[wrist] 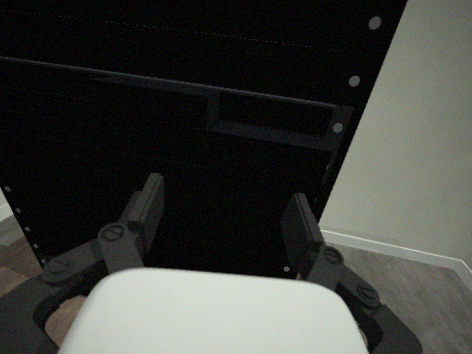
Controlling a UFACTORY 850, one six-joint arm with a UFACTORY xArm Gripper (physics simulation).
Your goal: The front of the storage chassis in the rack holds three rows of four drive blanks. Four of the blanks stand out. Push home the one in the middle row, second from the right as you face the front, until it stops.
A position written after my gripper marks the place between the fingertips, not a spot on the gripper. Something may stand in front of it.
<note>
I see my gripper (227,198) and a rack (236,126).
</note>
